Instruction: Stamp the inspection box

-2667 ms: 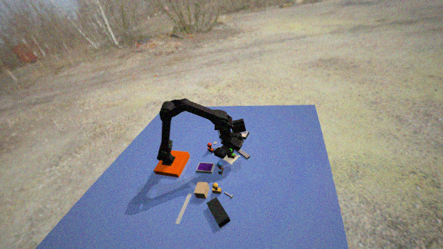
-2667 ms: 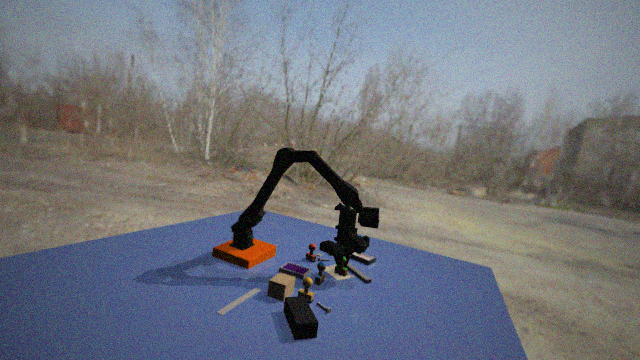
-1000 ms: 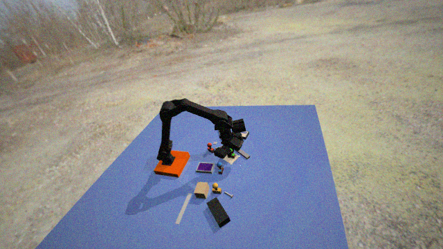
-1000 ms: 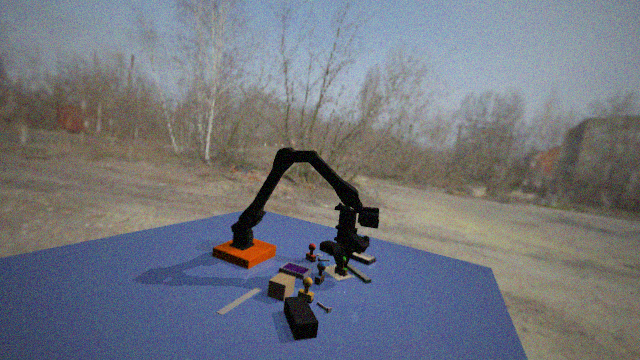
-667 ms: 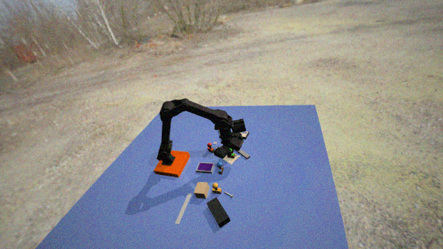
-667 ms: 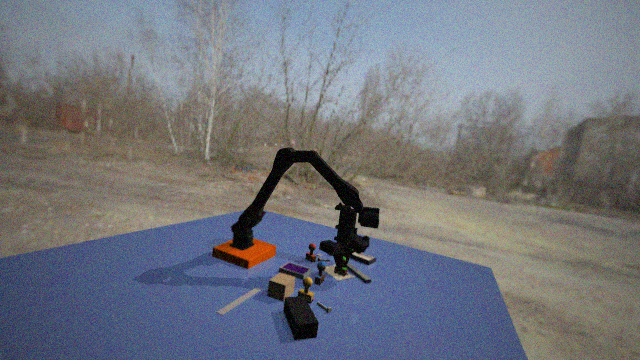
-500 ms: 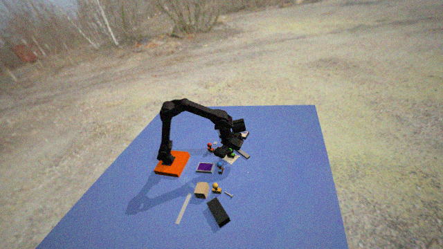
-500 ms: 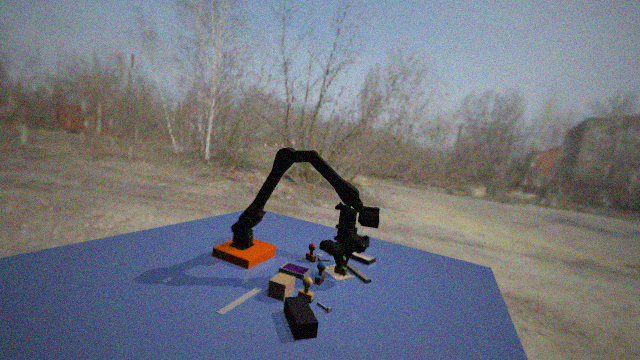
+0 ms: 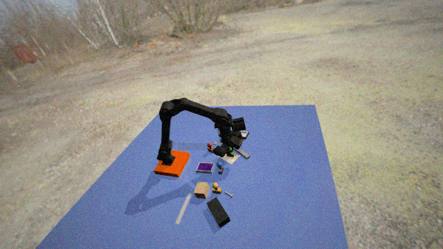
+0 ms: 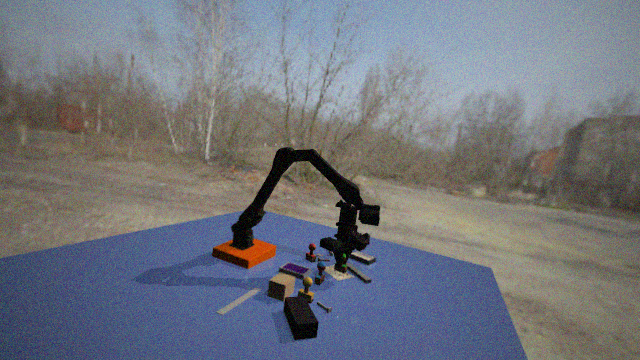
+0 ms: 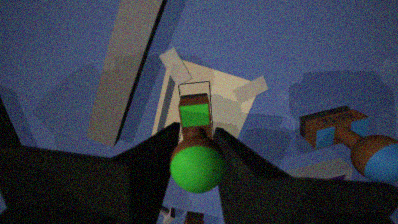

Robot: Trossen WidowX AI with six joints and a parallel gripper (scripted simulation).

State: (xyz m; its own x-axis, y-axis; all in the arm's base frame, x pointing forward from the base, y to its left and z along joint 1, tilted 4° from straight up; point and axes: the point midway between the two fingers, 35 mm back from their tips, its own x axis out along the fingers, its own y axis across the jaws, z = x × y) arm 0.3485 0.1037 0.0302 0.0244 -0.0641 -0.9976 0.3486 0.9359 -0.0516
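The beige card lies 3 cm below my gripper tip and 1 cm behind it. From my gripper tip the other things lie so: blue-knobbed stamp (10 cm to the right, 3 cm behind, 1 cm below); grey bar (5 cm ahead, 4 cm to the left, 2 cm below); green-knobbed stamp (right at my gripper tip).
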